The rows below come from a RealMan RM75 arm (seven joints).
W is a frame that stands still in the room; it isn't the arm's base.
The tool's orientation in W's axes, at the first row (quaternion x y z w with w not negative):
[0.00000, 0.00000, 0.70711, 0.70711]
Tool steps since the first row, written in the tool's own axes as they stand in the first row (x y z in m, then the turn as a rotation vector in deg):
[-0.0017, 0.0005, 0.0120, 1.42, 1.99, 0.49]
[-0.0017, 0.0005, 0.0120, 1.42, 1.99, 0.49]
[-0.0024, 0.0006, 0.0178, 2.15, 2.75, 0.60]
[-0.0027, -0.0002, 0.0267, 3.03, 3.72, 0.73]
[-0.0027, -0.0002, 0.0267, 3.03, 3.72, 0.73]
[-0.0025, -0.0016, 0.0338, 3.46, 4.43, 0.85]
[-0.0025, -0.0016, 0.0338, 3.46, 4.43, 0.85]
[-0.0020, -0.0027, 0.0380, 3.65, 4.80, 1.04]
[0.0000, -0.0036, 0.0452, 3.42, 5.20, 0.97]
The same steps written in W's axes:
[-0.0005, -0.0017, 0.0120, -1.99, 1.42, 0.49]
[-0.0005, -0.0017, 0.0120, -1.99, 1.42, 0.49]
[-0.0006, -0.0024, 0.0178, -2.75, 2.15, 0.60]
[0.0002, -0.0027, 0.0267, -3.72, 3.03, 0.73]
[0.0002, -0.0027, 0.0267, -3.72, 3.03, 0.73]
[0.0016, -0.0025, 0.0338, -4.43, 3.46, 0.85]
[0.0016, -0.0025, 0.0338, -4.43, 3.46, 0.85]
[0.0027, -0.0020, 0.0380, -4.80, 3.65, 1.04]
[0.0036, 0.0000, 0.0452, -5.20, 3.42, 0.97]

